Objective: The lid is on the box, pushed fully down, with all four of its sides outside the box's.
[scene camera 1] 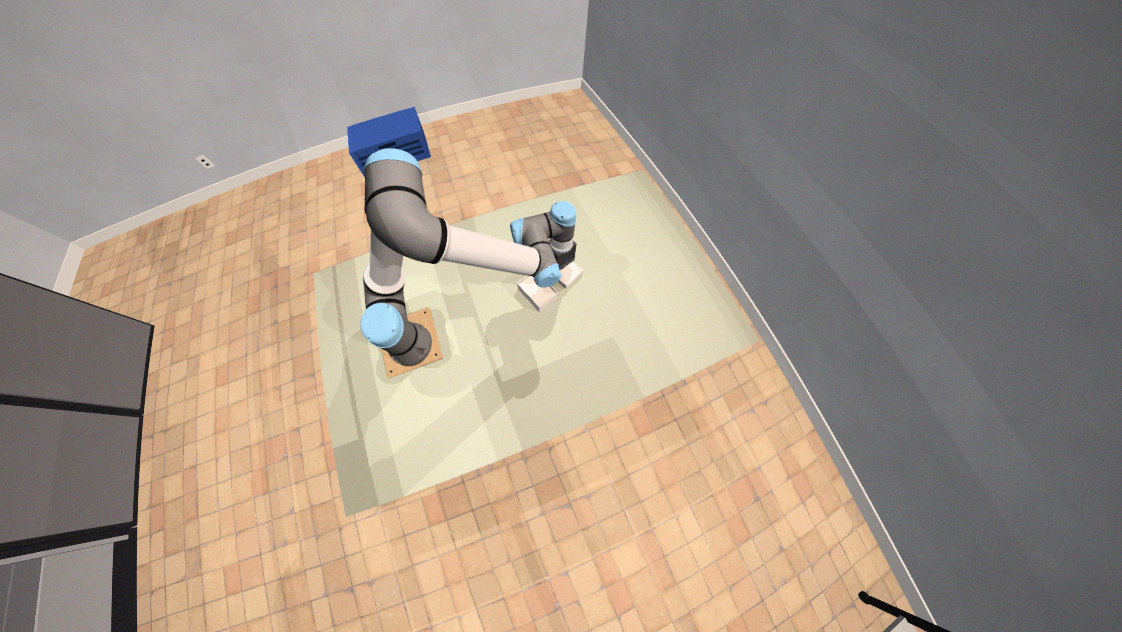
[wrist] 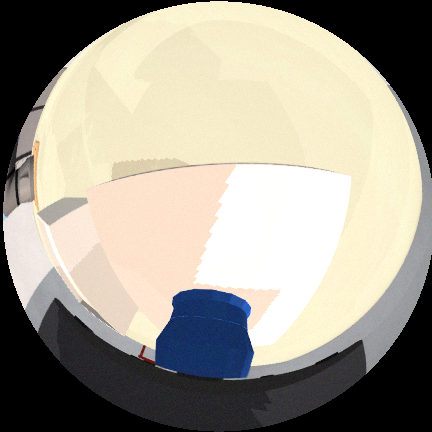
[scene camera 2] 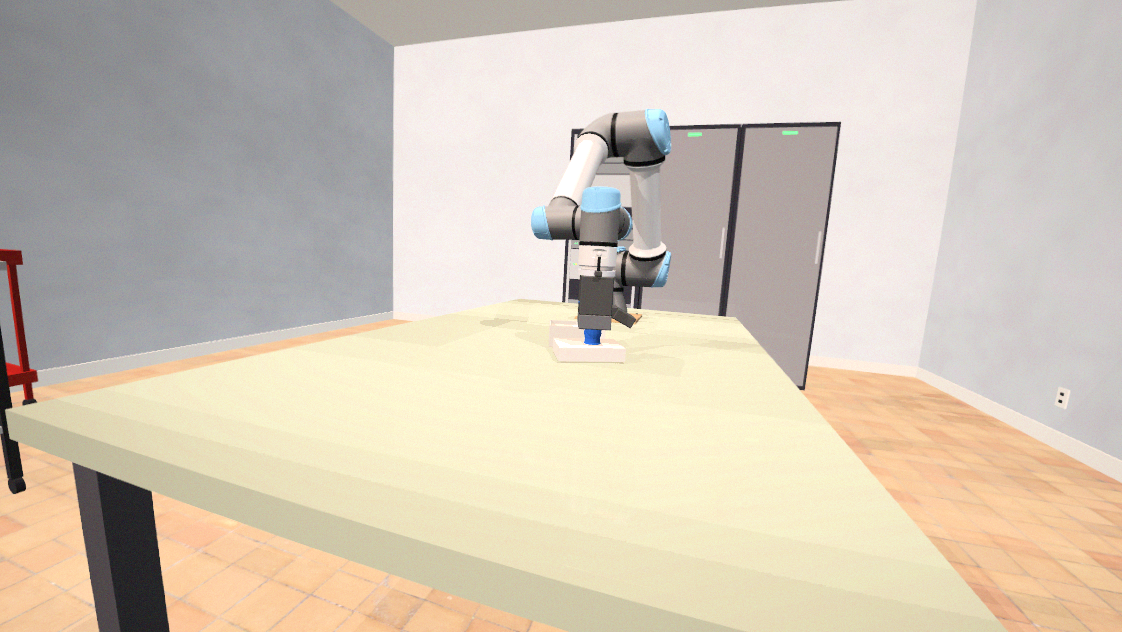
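Where they show: hand at its tool point: [wrist: 213, 290] [scene camera 2: 591, 349]; arm's base at its link origin: [scene camera 1: 411, 344].
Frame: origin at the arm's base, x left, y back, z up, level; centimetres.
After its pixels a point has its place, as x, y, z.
Observation:
The lid [scene camera 1: 571, 275] {12.2, -60.4, 2.2} [scene camera 2: 590, 353] {18.6, -61.8, 1.1} [wrist: 295, 215] is a pale, shallow rectangle with its flat top facing up, low at the table. My gripper [scene camera 2: 592, 343] [wrist: 212, 295] is a blue suction cup pressed onto the lid's top, toward one edge in the wrist view, and shut on it. The box [scene camera 1: 537, 295] {6.6, -46.5, 3.2} [scene camera 2: 562, 331] {8.1, -52.4, 2.8} [wrist: 95, 270] {12.6, -50.1, 1.6} is a separate pale piece beside the lid, on the side toward the robot base. The lid's near edge covers part of the box in the wrist view. Whether the lid is slightly off the table, I cannot tell. The arm hides the cup in scene camera 1.
The pale table [scene camera 1: 675, 314] {-10.4, -94.3, -0.8} [scene camera 2: 471, 439] {20.0, -100.4, -0.8} carries the arm's wooden base plate [scene camera 1: 431, 357] {-6.1, -6.7, -0.1}. A blue cabinet [scene camera 1: 384, 129] stands on the floor by the wall. A red cart [scene camera 2: 15, 314] stands at the far left of scene camera 2, and tall grey cabinets [scene camera 2: 777, 251] stand behind the arm.

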